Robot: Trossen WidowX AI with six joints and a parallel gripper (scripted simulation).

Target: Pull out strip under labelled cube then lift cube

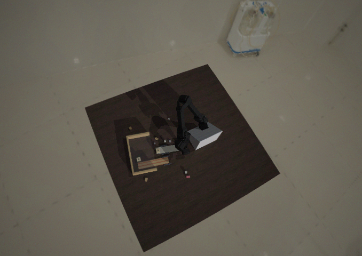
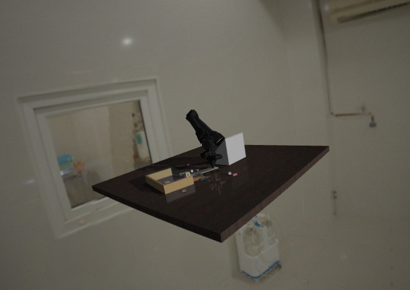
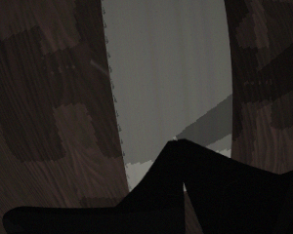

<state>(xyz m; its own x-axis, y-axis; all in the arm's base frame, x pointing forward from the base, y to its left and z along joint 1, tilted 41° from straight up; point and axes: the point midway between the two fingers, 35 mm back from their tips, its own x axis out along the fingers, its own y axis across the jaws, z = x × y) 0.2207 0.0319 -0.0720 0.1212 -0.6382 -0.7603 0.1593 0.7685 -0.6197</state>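
Right now the grey round piece is 8 cm to the right of my gripper tip and 8 cm ahead of it.
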